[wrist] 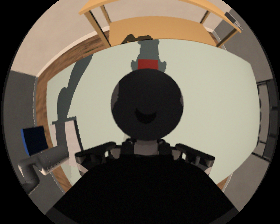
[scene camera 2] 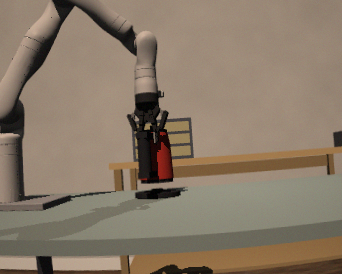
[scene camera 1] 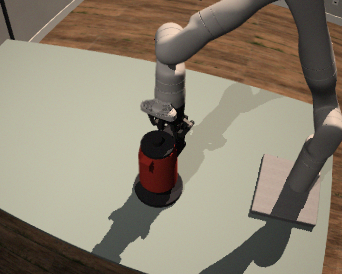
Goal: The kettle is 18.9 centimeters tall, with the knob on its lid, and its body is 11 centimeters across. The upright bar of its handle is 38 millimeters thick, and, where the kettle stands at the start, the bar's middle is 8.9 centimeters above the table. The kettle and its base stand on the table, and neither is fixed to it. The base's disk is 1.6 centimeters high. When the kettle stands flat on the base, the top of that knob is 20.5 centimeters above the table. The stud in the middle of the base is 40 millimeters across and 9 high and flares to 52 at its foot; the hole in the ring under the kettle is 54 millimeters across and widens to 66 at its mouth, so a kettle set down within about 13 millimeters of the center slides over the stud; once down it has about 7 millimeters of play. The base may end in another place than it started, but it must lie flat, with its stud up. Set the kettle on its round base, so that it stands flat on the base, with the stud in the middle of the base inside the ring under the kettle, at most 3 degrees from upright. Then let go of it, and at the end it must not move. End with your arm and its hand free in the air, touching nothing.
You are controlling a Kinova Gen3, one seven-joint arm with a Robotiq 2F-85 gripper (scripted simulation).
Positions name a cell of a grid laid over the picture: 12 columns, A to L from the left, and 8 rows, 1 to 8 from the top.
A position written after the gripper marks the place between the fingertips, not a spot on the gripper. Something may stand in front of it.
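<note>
A black round base (scene camera 1: F6) is part of the robot's scene. The gripper (scene camera 2: F5) is visible too, and the wrist view also shows the gripper (wrist: G6).
</note>
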